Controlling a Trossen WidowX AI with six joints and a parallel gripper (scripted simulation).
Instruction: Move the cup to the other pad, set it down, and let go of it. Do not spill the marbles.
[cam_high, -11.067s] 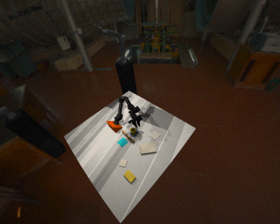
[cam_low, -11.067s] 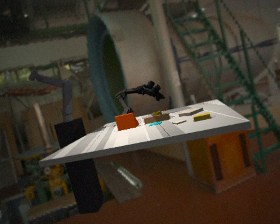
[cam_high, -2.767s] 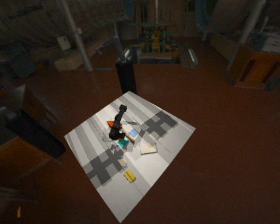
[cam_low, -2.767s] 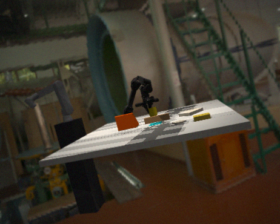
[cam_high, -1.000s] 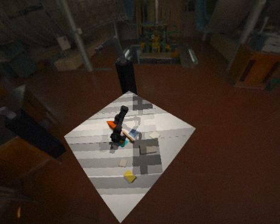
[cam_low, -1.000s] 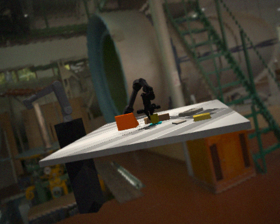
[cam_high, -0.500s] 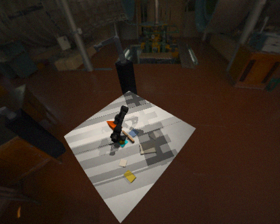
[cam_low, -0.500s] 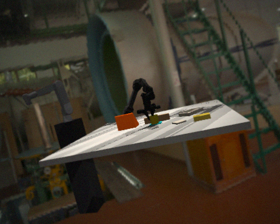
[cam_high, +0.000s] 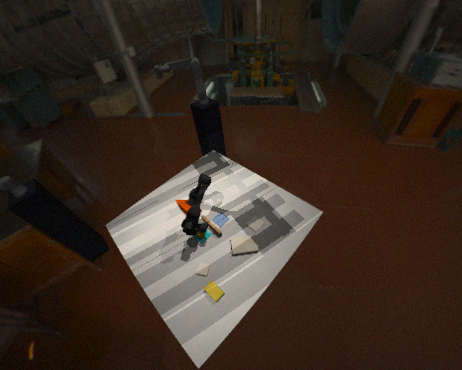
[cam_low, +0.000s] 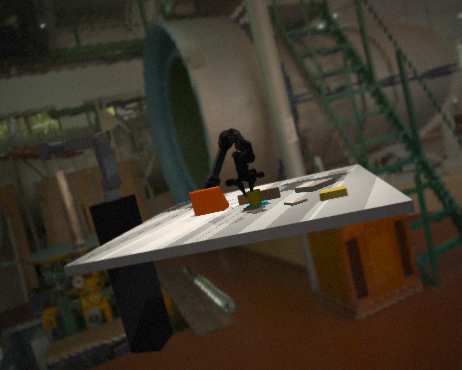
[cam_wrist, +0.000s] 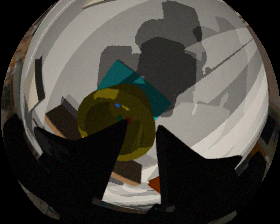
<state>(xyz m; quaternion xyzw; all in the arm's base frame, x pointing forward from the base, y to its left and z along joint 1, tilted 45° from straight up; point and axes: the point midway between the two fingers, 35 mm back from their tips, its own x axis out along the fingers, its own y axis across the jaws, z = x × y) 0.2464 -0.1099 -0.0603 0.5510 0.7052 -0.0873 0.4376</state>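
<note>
Now: the yellow cup 2 cm ahead of my gripper tip, 1 cm to the left of it and 2 cm below it. From my gripper tip the other things lie so: wooden bar 2 cm ahead, 11 cm to the left, 4 cm below; beige slab 31 cm ahead, 17 cm to the left, 4 cm below; teal pad 2 cm ahead, 2 cm to the left, 6 cm below.
</note>
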